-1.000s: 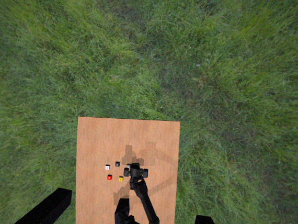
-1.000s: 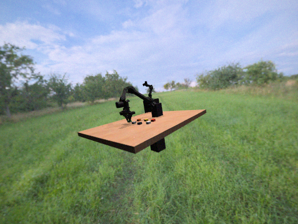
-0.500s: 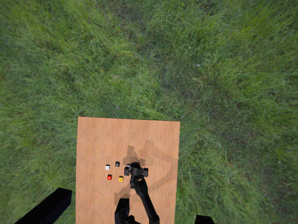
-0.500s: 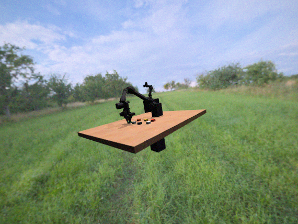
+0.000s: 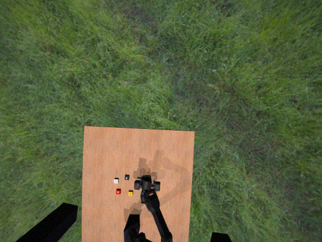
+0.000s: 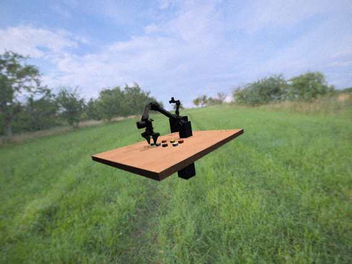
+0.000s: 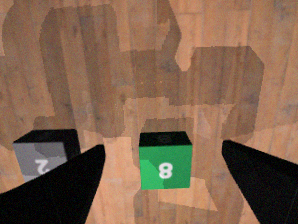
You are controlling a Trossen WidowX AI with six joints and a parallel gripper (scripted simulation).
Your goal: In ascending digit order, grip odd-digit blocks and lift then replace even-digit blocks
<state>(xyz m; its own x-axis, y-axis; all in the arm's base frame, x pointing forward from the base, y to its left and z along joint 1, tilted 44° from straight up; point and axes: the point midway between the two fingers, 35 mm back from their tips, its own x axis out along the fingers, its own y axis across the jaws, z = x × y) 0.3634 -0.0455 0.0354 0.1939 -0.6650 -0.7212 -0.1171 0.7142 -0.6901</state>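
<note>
Now: the green block 1 cm behind my gripper tip. Also, from my gripper tip: grey block 8 cm to the left, 1 cm behind; then orange block 12 cm behind, 1 cm to the left; then black block 17 cm to the left, 1 cm behind.
</note>
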